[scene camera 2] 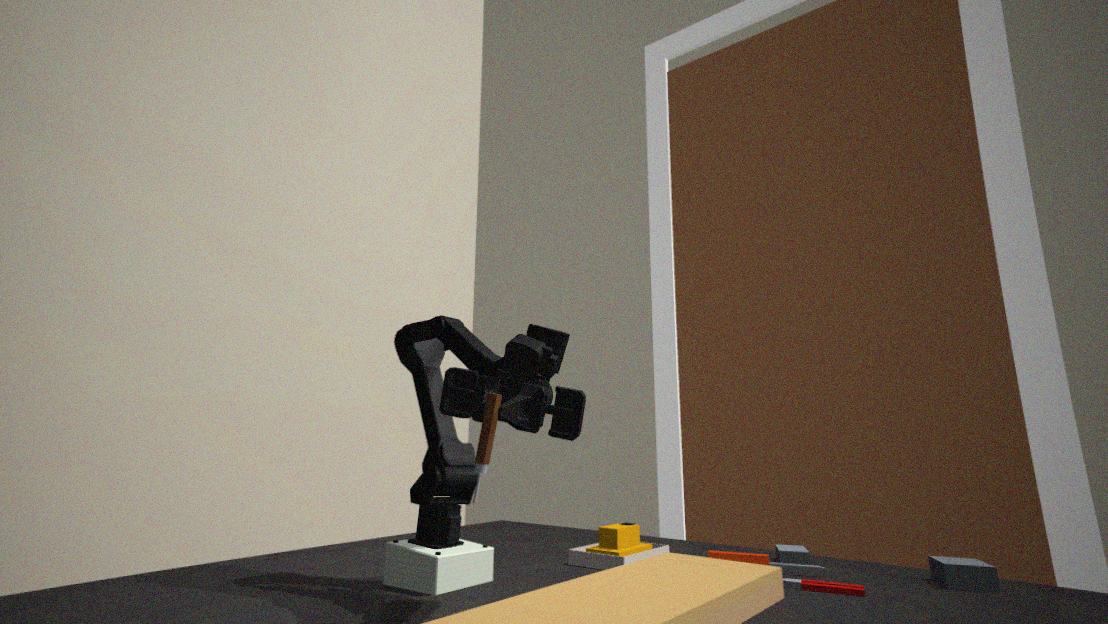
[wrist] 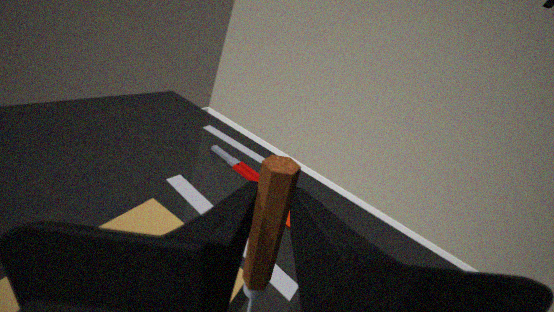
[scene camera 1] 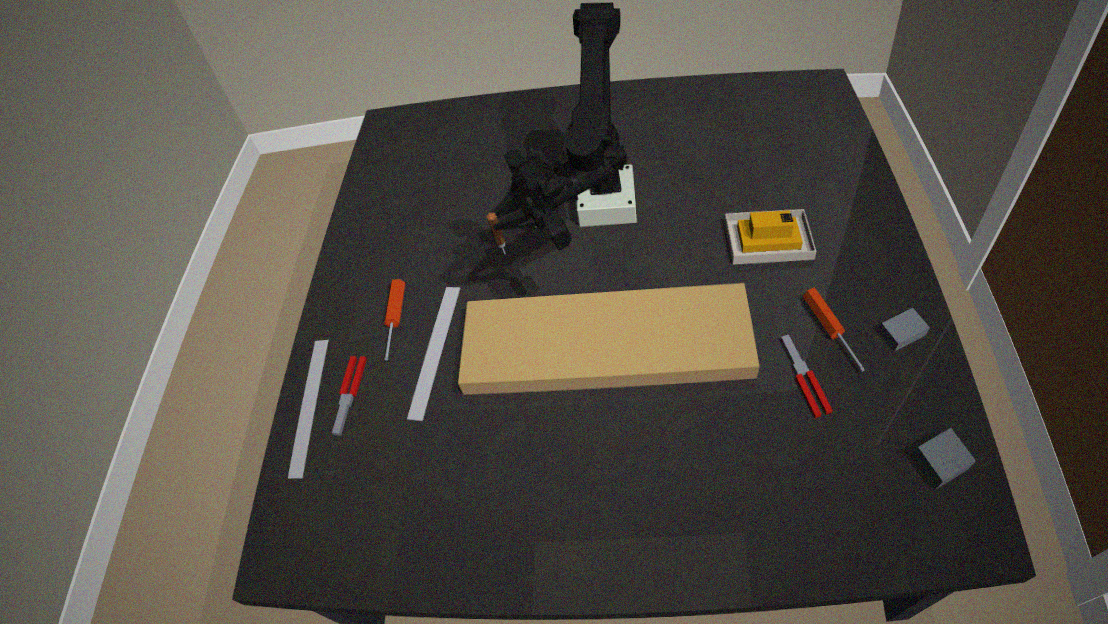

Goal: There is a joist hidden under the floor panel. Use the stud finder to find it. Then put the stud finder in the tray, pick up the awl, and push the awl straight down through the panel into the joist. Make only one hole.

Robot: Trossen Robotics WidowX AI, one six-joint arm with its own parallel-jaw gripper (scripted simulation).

Note:
My gripper [scene camera 2: 491, 409] carries an awl [scene camera 2: 490, 419]. Further things: a yellow stud finder [scene camera 1: 777, 230], an orange screwdriver [scene camera 1: 392, 317] and an orange screwdriver [scene camera 1: 834, 328].
The yellow stud finder is seen too in scene camera 2 [scene camera 2: 623, 539]. My gripper also shows in the wrist view [wrist: 274, 192] and in scene camera 1 [scene camera 1: 491, 223]. The wrist view misses the yellow stud finder: it is out of frame.

